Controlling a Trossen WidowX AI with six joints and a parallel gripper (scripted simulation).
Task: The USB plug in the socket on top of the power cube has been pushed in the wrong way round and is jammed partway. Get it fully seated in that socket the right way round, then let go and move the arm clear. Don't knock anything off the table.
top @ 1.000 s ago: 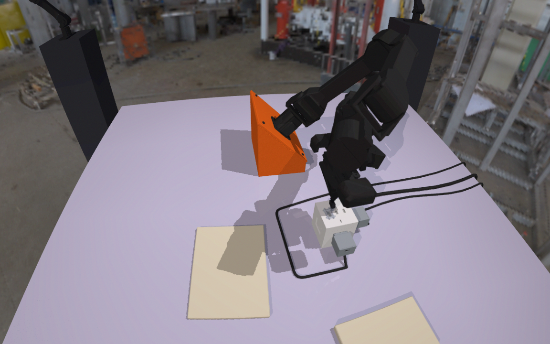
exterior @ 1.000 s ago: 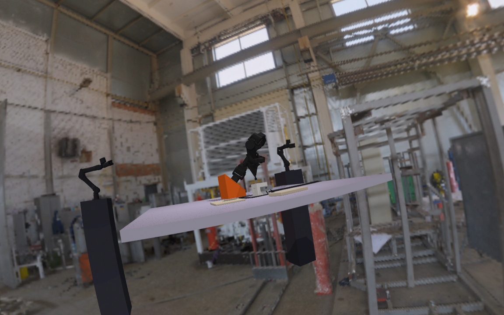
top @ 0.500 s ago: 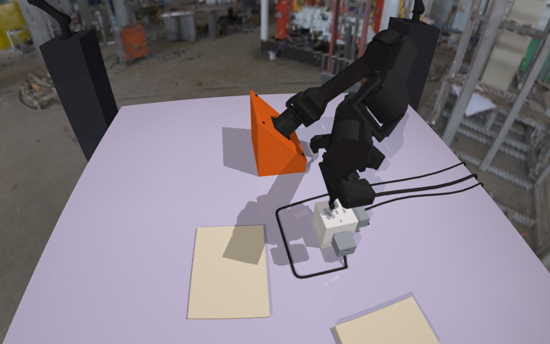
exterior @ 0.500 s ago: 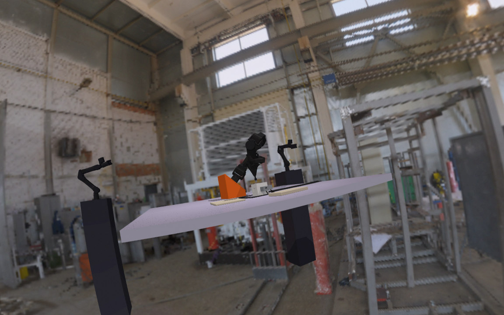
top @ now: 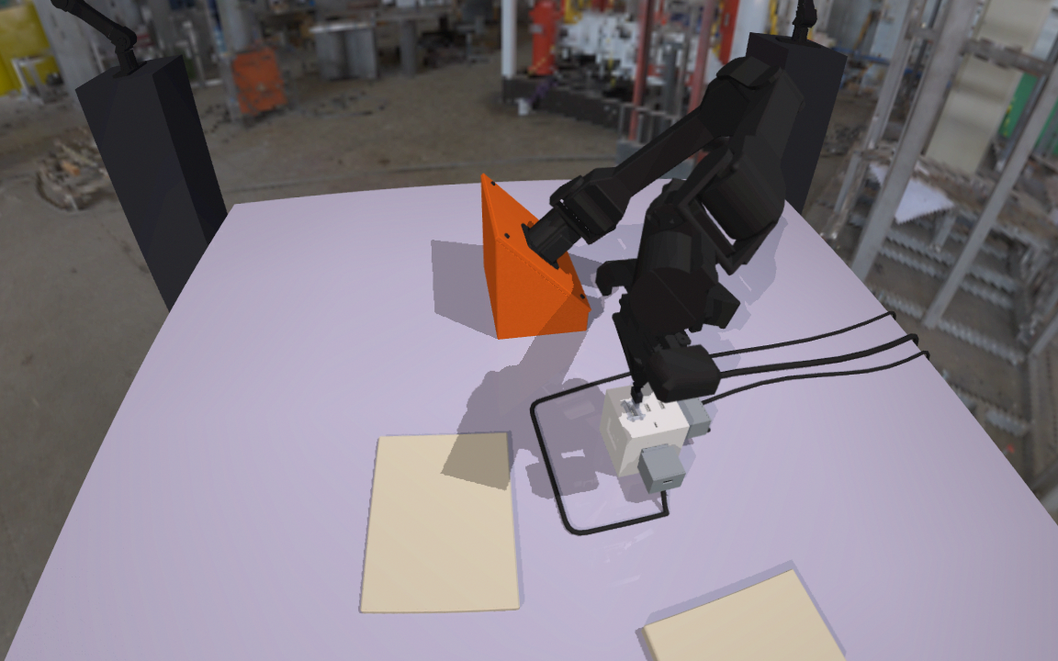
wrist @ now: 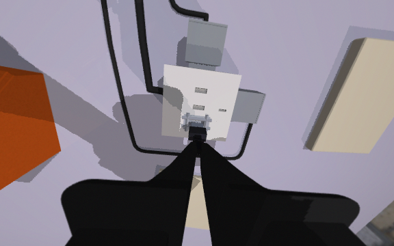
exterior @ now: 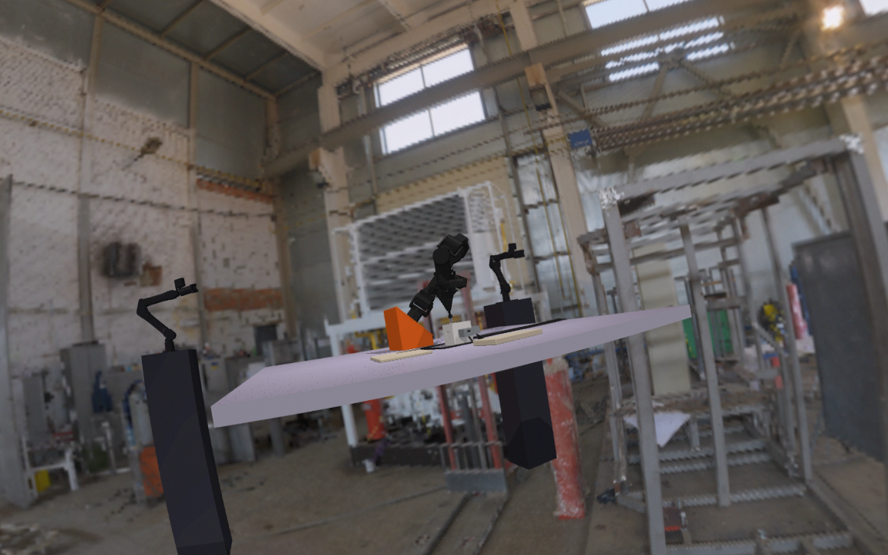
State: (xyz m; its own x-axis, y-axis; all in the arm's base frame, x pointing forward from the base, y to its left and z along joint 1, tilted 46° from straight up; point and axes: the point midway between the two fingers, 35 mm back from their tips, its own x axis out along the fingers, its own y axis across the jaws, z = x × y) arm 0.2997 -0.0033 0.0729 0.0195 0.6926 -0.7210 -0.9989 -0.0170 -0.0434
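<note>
My gripper tip is now 20 mm above the black USB plug. Also, from my gripper tip: beige pad: 60 mm ahead, 230 mm to the right, 120 mm below.
</note>
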